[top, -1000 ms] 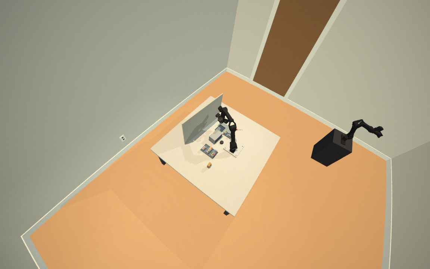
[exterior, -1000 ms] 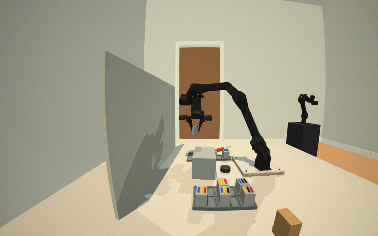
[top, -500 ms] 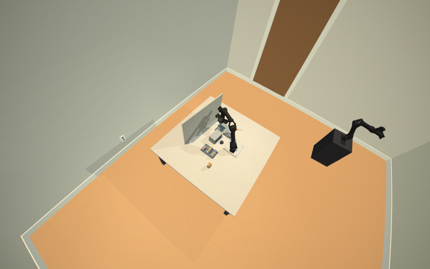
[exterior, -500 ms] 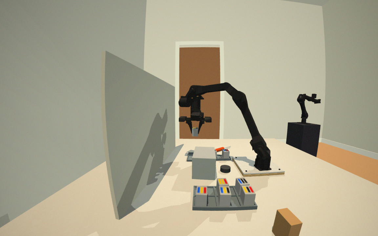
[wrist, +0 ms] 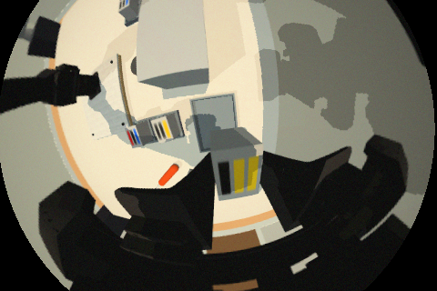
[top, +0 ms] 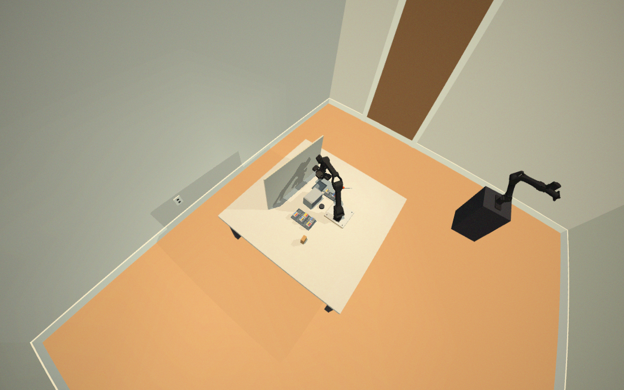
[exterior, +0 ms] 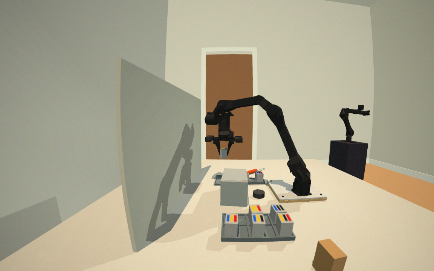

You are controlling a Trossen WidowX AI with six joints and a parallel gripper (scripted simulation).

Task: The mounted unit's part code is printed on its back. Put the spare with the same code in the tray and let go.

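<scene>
My gripper tip is now 10 mm past the grey tray and 130 mm above it. Also, from my gripper tip: black puck (140 mm behind, 190 mm to the left, 130 mm below); tall grey panel (190 mm ahead, 150 mm to the left, 90 mm above); mounted unit (30 mm behind, 190 mm to the left, 90 mm below).
</scene>
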